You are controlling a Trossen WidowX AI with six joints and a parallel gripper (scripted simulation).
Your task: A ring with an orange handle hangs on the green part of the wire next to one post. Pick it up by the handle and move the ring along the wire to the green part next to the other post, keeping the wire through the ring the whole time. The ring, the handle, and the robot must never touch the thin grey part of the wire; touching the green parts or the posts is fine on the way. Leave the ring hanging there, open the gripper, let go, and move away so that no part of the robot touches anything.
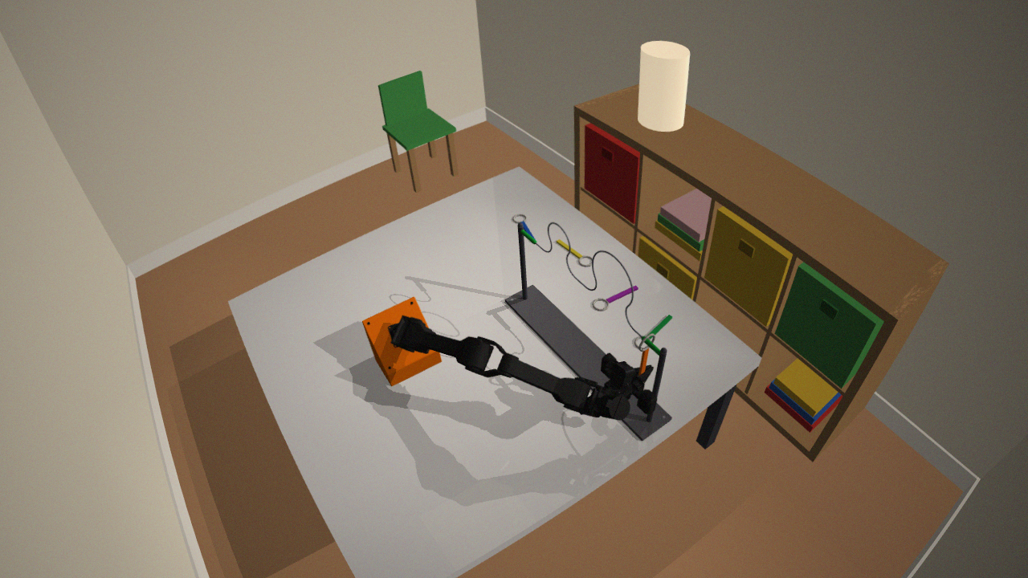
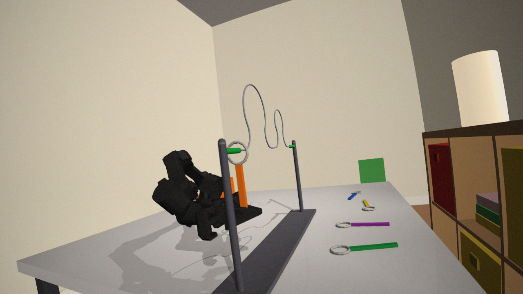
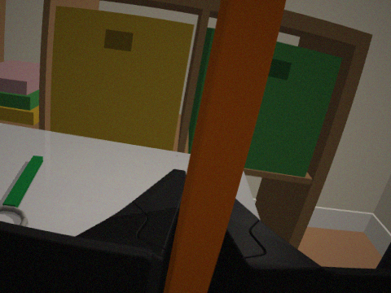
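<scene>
Now: gripper tip 8 cm below the ring with orange handle, 4 cm past it and 1 cm to the left of it. The rest, counted from my gripper tip: purple-handled ring (38 cm to the left, 15 cm below, 13 cm ahead); then green-handled ring (19 cm to the left, 15 cm below, 15 cm ahead).
</scene>
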